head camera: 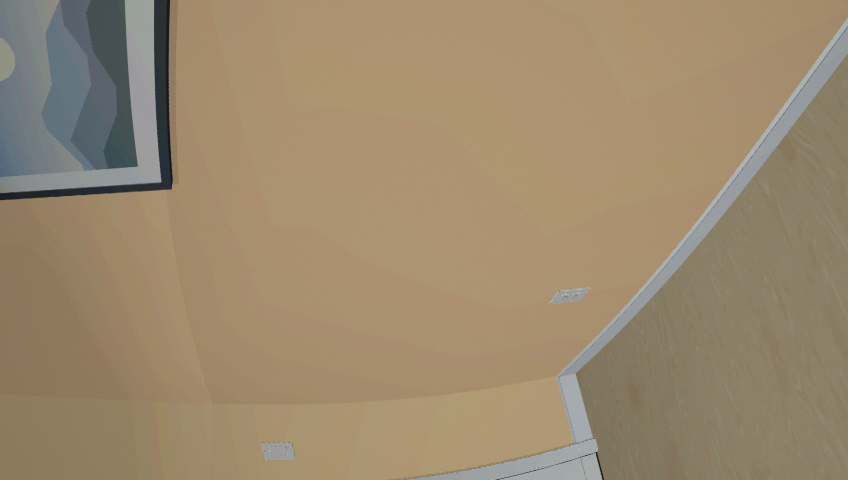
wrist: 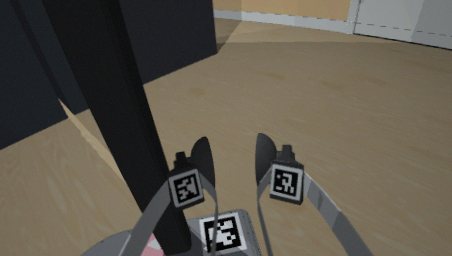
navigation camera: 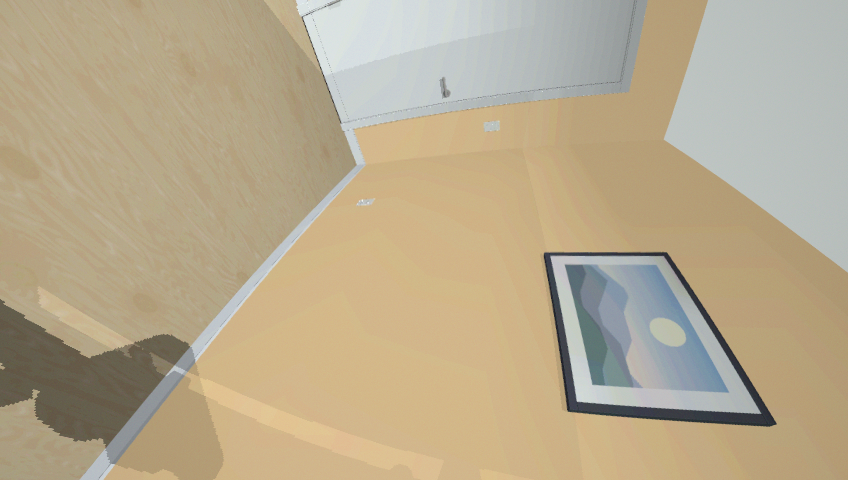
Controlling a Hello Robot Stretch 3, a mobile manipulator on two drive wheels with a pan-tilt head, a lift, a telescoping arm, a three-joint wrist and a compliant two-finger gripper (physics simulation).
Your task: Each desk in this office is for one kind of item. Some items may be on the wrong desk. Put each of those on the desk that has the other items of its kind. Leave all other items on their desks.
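Places are measured from the robot's base along level axes (x ahead, y left, z up), in metres.
Where they show: gripper, between the fingertips: (wrist: 233,153).
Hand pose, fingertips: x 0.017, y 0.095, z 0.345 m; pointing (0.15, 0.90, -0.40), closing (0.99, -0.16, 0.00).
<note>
After its pixels a point has its place.
My gripper (wrist: 233,153) {z 0.346, x 0.017, y 0.095 m} is open in the wrist view, with its two dark fingertips apart and nothing between them. It hangs above the robot's base, with the wood floor beyond. The black mast of the robot stands to the left of the fingers. No desk and no item shows in the head view or the navigation view.
A dark panel (wrist: 175,35) {z 0.189, x -0.061, y 1.249 m} stands on the floor at the upper left of the wrist view. A framed mountain picture (head camera: 89,177) {z 1.596, x 1.002, y -0.096 m} (navigation camera: 556,333) {z 1.424, x 0.787, y -0.286 m} hangs on the orange wall (head camera: 386,208) {z 1.004, x 1.135, y -0.024 m} (navigation camera: 386,297) {z 0.827, x 0.862, y -0.229 m}. A white door (navigation camera: 476,59) {z 1.150, x 1.593, y 1.122 m} (wrist: 400,20) {z 0.141, x 1.454, y 1.308 m} is in the adjoining wall. Wood floor (head camera: 743,327) {z 0.000, x 1.015, y 0.311 m} (navigation camera: 148,148) {z 0.000, x 0.477, y 0.387 m} (wrist: 325,110) {z 0.000, x 0.469, y 0.605 m} runs along the baseboard.
</note>
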